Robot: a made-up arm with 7 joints.
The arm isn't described. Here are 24 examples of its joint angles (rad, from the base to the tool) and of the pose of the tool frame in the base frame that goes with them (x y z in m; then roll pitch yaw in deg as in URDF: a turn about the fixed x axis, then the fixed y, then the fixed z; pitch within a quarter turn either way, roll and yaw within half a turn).
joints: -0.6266 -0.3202 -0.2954 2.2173 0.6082 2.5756 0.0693
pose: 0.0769 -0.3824 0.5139 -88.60 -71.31 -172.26
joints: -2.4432 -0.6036 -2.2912 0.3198 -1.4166 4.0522 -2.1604
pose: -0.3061 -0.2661 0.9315 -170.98 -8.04 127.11
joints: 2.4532 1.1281 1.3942 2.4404 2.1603 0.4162 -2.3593
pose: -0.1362 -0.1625 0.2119 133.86 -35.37 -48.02
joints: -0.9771 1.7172 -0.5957 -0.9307 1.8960 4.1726 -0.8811
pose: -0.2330 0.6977 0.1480 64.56 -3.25 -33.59
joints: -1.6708 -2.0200 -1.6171 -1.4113 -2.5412 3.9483 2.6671
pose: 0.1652 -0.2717 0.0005 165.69 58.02 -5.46
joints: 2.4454 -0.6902 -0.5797 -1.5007 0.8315 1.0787 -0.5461
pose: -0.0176 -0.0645 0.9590 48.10 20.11 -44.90
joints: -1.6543 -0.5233 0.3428 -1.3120 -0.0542 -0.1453 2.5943
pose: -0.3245 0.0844 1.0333 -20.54 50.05 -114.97
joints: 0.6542 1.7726 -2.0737 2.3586 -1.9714 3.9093 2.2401
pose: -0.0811 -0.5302 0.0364 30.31 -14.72 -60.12
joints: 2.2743 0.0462 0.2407 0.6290 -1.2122 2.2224 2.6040
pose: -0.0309 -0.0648 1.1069 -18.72 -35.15 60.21
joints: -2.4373 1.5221 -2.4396 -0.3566 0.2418 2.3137 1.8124
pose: 0.6377 0.3527 0.3558 2.03 54.28 -14.93
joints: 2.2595 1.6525 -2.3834 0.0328 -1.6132 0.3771 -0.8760
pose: 0.6998 -0.7641 0.3296 137.67 28.94 2.05
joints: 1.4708 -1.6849 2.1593 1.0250 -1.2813 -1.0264 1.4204
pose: -0.2133 0.8365 0.2526 158.67 40.71 75.67
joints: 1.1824 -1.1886 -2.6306 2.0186 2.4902 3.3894 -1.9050
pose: 0.3977 0.1247 0.4649 -153.26 -63.25 159.41
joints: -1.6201 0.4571 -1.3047 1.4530 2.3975 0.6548 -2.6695
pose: -0.5856 -0.0189 0.7267 4.65 -28.59 26.49
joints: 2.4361 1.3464 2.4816 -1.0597 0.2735 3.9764 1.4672
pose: 0.5758 -0.3473 0.5755 113.13 -26.32 -119.47
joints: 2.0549 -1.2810 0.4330 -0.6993 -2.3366 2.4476 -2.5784
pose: -0.3212 0.4669 0.7117 -61.75 -11.29 56.20
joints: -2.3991 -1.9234 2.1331 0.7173 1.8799 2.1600 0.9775
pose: -0.2826 -0.6095 0.1991 106.47 -22.95 7.97
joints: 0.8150 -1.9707 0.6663 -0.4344 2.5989 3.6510 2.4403
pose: 0.4528 0.5539 0.1566 -155.29 21.26 77.36
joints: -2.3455 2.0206 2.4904 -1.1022 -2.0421 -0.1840 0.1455
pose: 0.1553 0.8024 0.3600 22.59 -39.28 86.63
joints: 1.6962 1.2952 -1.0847 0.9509 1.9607 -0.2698 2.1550
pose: 0.5157 -0.5157 0.8260 -52.64 5.26 99.61
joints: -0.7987 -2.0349 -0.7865 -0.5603 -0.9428 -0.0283 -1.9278
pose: 0.7492 -0.5546 0.1396 -81.30 66.90 162.89
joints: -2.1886 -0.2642 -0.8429 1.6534 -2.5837 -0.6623 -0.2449
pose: -0.6608 -0.2512 0.7501 25.38 -15.44 157.53
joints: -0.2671 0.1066 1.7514 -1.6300 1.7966 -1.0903 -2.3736
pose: -0.3387 -0.4559 0.7911 -97.33 25.87 18.24
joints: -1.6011 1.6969 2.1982 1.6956 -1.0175 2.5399 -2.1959
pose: 0.1648 0.5975 -0.0503 -172.10 12.51 -78.97
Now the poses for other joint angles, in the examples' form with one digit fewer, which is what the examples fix.
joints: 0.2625 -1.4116 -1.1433 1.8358 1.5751 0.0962 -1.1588
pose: 0.369 -0.434 0.034 -160.1 5.4 -21.0
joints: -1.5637 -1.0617 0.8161 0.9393 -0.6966 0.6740 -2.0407
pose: 0.181 -0.926 0.500 155.0 11.5 61.4
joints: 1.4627 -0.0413 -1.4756 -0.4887 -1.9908 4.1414 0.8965
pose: -0.215 0.020 0.899 163.4 46.3 -164.7
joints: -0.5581 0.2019 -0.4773 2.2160 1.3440 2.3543 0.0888
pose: -0.072 -0.255 0.504 -104.6 -18.3 172.3
